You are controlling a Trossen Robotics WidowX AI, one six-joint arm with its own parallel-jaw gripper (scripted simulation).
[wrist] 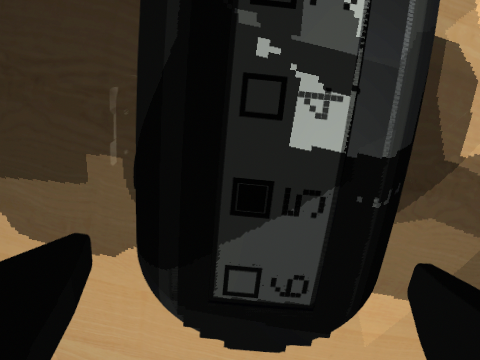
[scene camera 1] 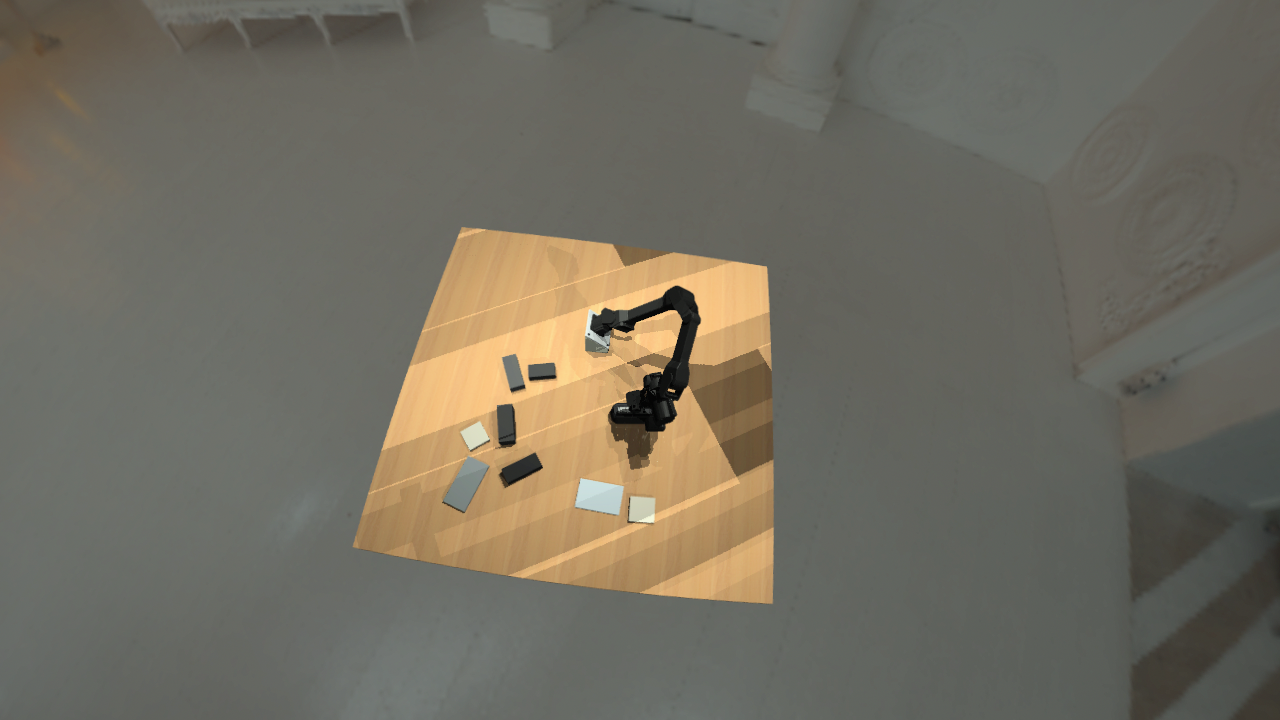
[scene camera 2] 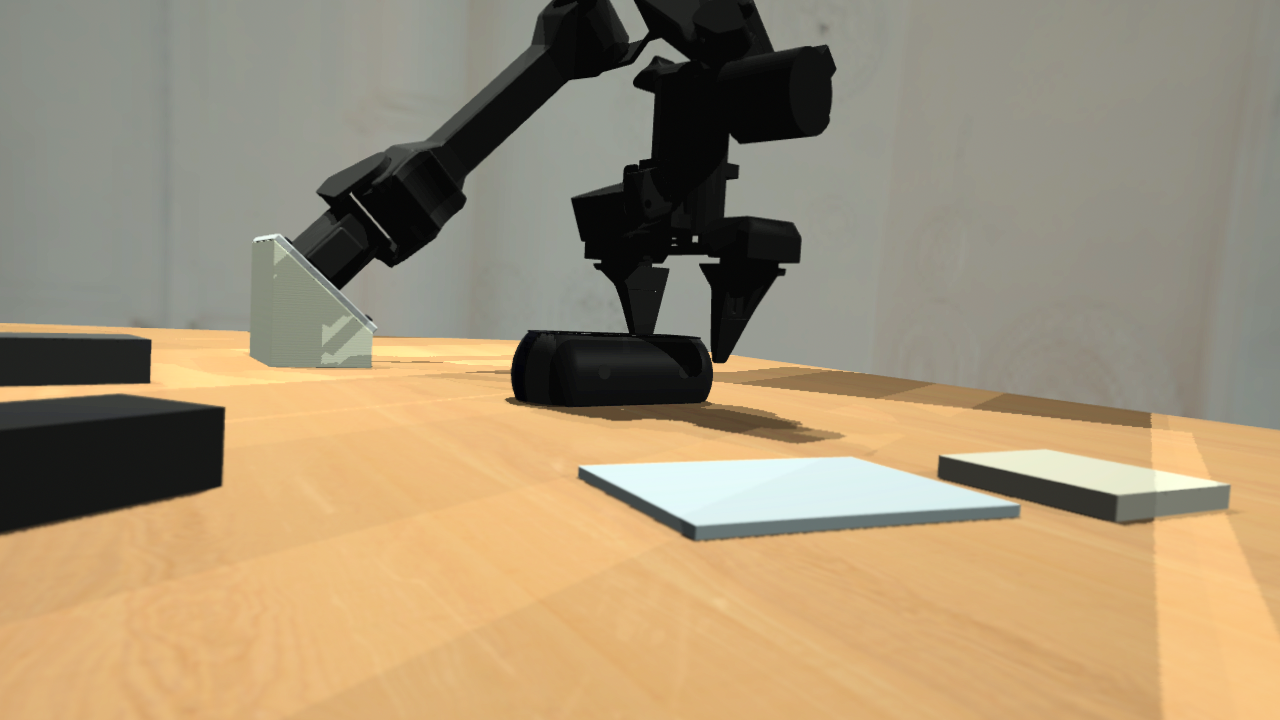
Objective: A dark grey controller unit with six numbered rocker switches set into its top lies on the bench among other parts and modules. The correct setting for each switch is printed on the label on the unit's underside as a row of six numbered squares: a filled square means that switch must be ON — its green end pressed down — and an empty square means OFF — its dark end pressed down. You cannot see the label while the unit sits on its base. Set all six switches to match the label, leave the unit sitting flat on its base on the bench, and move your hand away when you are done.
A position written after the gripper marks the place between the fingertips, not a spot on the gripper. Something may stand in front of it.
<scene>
The gripper (scene camera 2: 677, 357) is open, with nothing in its grasp. Also in view: a pale blue plate (scene camera 2: 703, 500) and a grey plate (scene camera 1: 466, 483).
The pale blue plate is seen too in scene camera 1 (scene camera 1: 593, 495). The gripper shows as well in the wrist view (wrist: 254, 267) and in scene camera 1 (scene camera 1: 651, 412). The wrist view does not show the pale blue plate: it is out of frame. The wrist view misses the grey plate: it is out of frame.
</scene>
